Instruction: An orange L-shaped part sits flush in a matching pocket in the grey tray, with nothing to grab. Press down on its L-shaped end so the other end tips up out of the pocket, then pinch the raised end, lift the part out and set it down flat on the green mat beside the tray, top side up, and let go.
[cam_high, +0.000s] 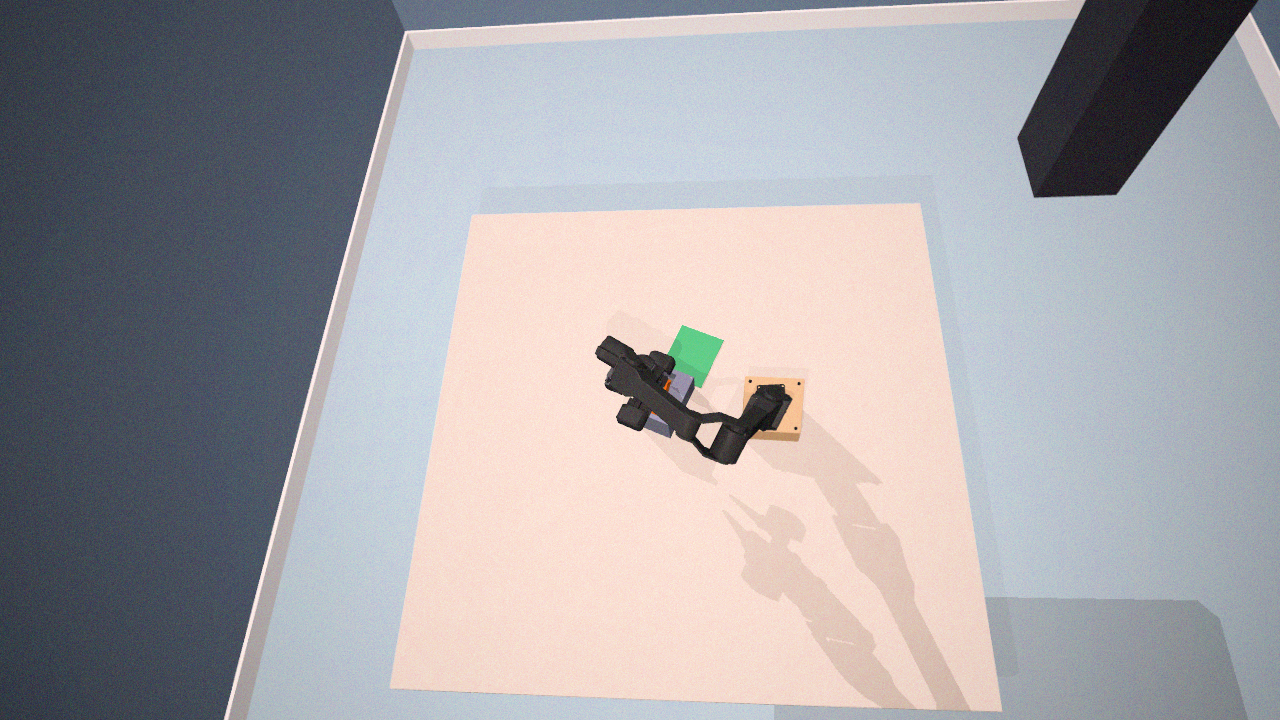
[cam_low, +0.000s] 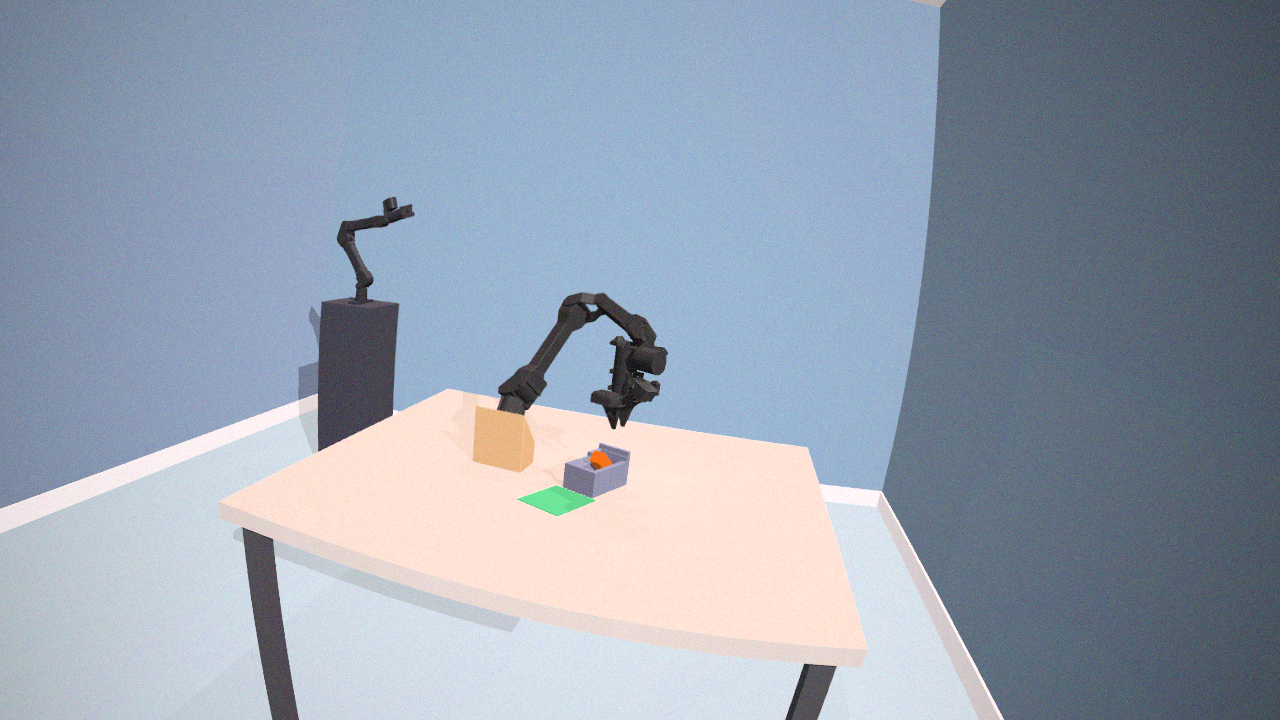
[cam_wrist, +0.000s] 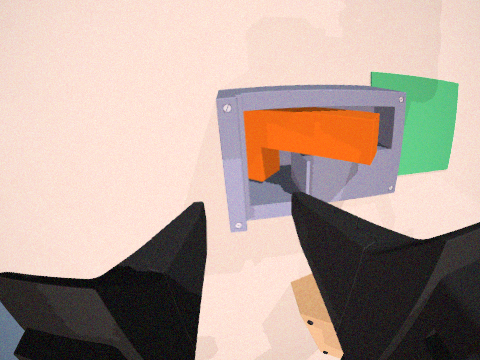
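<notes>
Right now my gripper tip is 100 mm above the orange L-shaped part, 40 mm to the left of it and 20 mm past it. The rest, counted from my gripper tip: green mat: 200 mm to the right, 160 mm below, 100 mm behind.
</notes>
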